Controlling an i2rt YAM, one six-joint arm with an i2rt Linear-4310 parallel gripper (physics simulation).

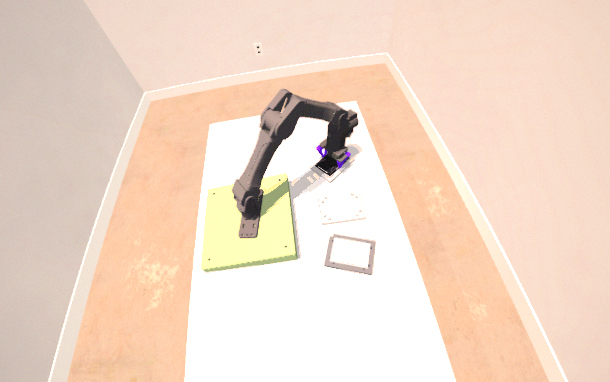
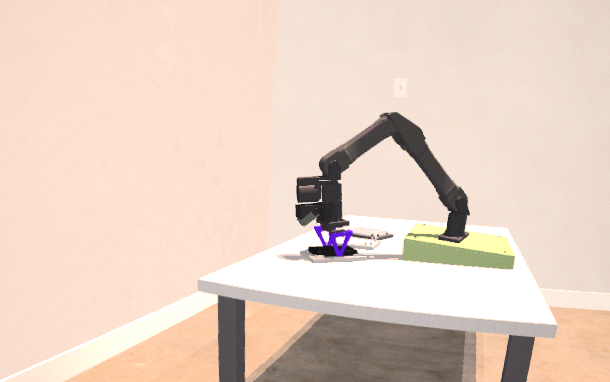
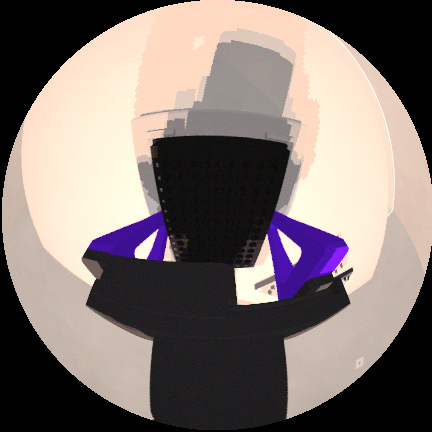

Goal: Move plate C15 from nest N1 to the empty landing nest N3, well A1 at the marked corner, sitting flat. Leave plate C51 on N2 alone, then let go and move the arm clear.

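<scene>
My gripper (image 1: 331, 160) (image 2: 333, 250) (image 3: 217, 214) points down, its purple fingers shut on a black well plate (image 1: 327, 166) (image 2: 320, 250) (image 3: 220, 190) from two opposite sides. The plate looks level, low at a light grey nest (image 1: 334, 177) (image 2: 320, 259) (image 3: 225, 120); whether it still touches the nest is unclear. A white nest (image 1: 342, 219) (image 2: 367, 245) with small pegs lies beside it, and a dark grey frame-like nest (image 1: 350, 268) (image 2: 378, 234) with a white middle lies farther along. Plate labels, nest numbers and the A1 mark cannot be read. I cannot tell whether a white plate sits in either nest.
The arm's base stands on a yellow-green block (image 1: 225, 240) (image 2: 455, 257) on the white table (image 1: 300, 325) (image 2: 400, 290). The table's edge (image 1: 378, 160) runs close behind the light grey nest. Walls and floor lie beyond.
</scene>
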